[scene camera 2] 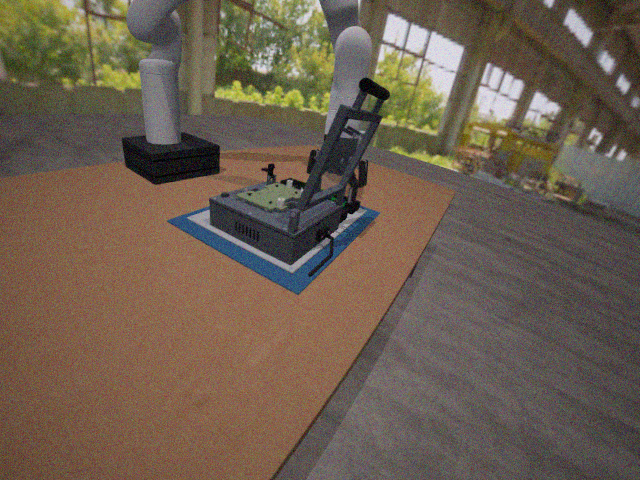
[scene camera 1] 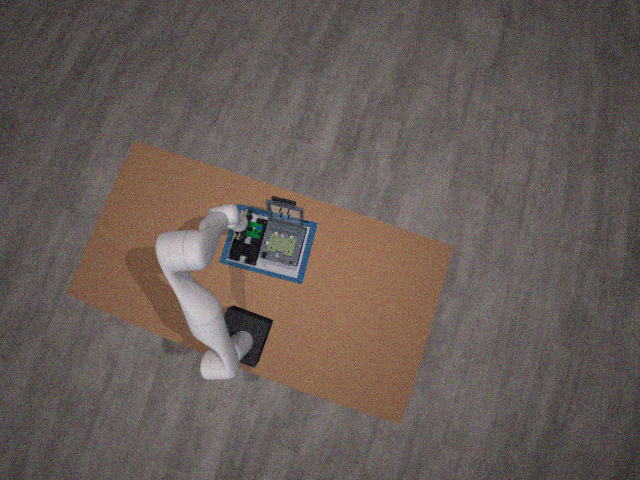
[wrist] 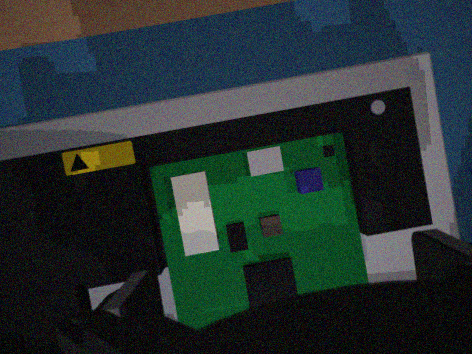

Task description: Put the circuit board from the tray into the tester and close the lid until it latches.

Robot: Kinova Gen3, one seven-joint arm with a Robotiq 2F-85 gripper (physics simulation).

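Frame: origin at the arm's base, x ahead, y left, z up, level; metres.
Seen in the pictures: gripper, fingertip midpoint: (scene camera 2: pixel 333 197) (wrist: pixel 285 279); arm's base, link origin: (scene camera 2: pixel 164 140) (scene camera 1: pixel 242 341).
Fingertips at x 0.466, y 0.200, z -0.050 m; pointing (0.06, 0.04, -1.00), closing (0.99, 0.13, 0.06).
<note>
Pixels of each thing's top centre, then the offset from my fingertips to it. "spot": a spot on its surface instead. Level surfaces: height alone.
- green circuit board, top centre: (wrist: pixel 275 302) (scene camera 1: pixel 250 228) dz -0.007, dx -0.003, dy -0.010 m
- black tray, surface spot: (wrist: pixel 108 218) spot: dz -0.006, dx -0.060, dy +0.022 m
- pale green bed, top centre: (scene camera 2: pixel 278 188) (scene camera 1: pixel 280 242) dz +0.047, dx -0.012, dy -0.178 m
- handle, top centre: (scene camera 2: pixel 377 84) (scene camera 1: pixel 283 200) dz +0.241, dx +0.129, dy -0.161 m
- blue mat, surface height: dz -0.032 m
- brown table, surface height: dz -0.034 m
- yellow label, top centre: (wrist: pixel 98 158) dz -0.006, dx -0.063, dy +0.043 m
The green circuit board (scene camera 1: pixel 257 230) (wrist: pixel 319 239) lies flat in the black tray (scene camera 1: pixel 239 253) (wrist: pixel 108 218), left of the tester. It fills the middle of the wrist view, with white, black and blue chips on it. My gripper (scene camera 1: pixel 247 229) (scene camera 2: pixel 337 177) is open and empty, hanging low right over the board; in the second scene view it stands behind the raised lid. The grey tester (scene camera 1: pixel 285 248) (scene camera 2: pixel 270 230) has a pale green bed (scene camera 2: pixel 270 195) on top. Its lid (scene camera 1: pixel 286 210) (scene camera 2: pixel 347 138) stands open, tilted up, with the handle (scene camera 2: pixel 373 89) at the top.
Tray and tester sit on a grey plate on a blue mat (scene camera 1: pixel 270 274) (scene camera 2: pixel 270 276) (wrist: pixel 199 70) on the brown table (scene camera 1: pixel 366 295) (scene camera 2: pixel 199 357). The arm's black base (scene camera 1: pixel 253 330) (scene camera 2: pixel 170 157) stands at the table's near edge. A yellow label (wrist: pixel 112 156) marks the tray. A latch lever (scene camera 2: pixel 323 257) hangs at the tester's side.
</note>
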